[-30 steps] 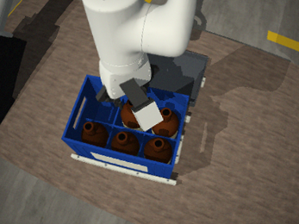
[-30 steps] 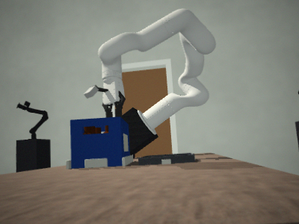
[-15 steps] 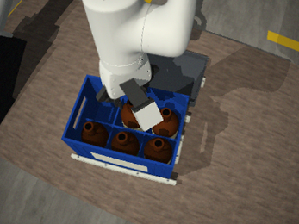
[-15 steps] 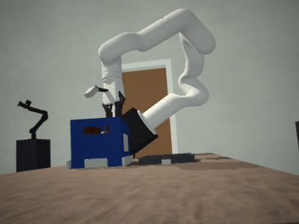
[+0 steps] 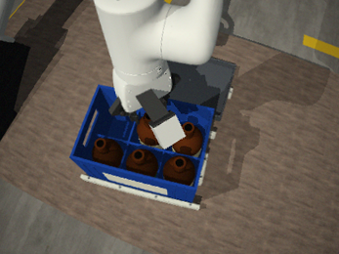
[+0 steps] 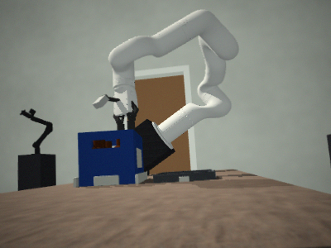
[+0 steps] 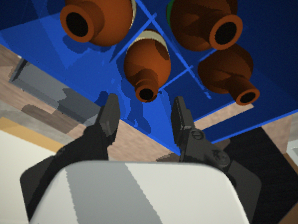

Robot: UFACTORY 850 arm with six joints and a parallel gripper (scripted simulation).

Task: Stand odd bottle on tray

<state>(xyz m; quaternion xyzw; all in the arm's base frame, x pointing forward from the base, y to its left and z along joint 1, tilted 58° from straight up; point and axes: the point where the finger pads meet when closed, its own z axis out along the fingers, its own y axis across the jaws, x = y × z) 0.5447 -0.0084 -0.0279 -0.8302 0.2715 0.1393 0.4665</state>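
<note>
Now: hand 10 mm short of the blue crate, 50 mm to the left of it and 120 mm above it. From my hand the other things lie so: dark grey tray: 10 mm ahead, 210 mm to the left, 190 mm below.
</note>
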